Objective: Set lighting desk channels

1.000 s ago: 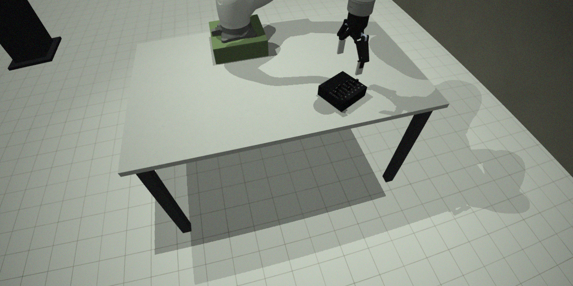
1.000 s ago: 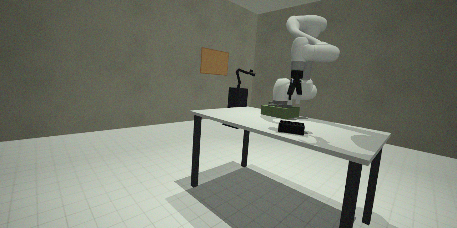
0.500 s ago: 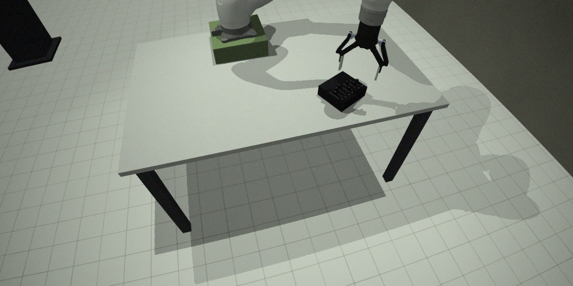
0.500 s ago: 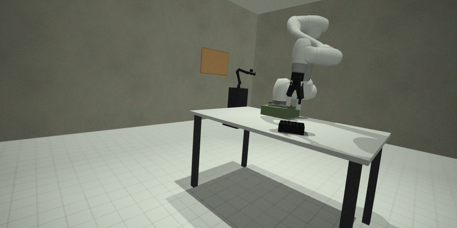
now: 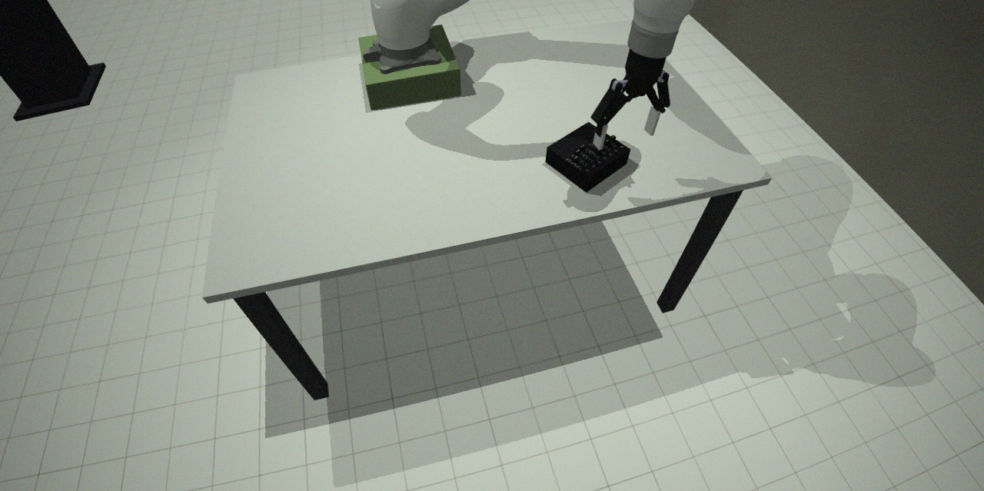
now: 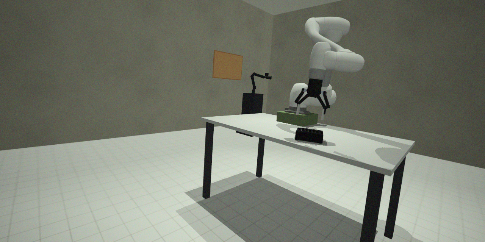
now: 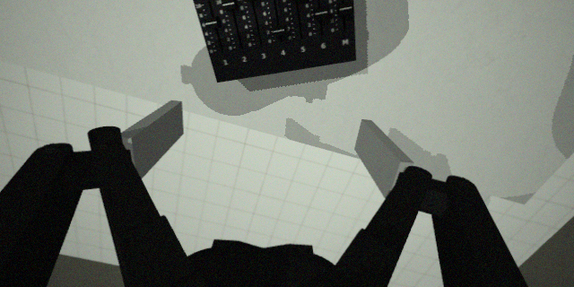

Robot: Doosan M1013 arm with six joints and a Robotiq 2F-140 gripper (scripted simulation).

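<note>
The channel 1 fader cap is 100 mm below my hand, 80 mm to the right of it and 60 mm behind it. From my hand the other things lie so: channel 3 fader cap 100 mm below, 90 mm behind, 50 mm to the right; channel 6 fader cap 100 mm below, 90 mm behind, 20 mm to the left; channel 4 fader cap 100 mm below, 60 mm behind, 20 mm to the right.
</note>
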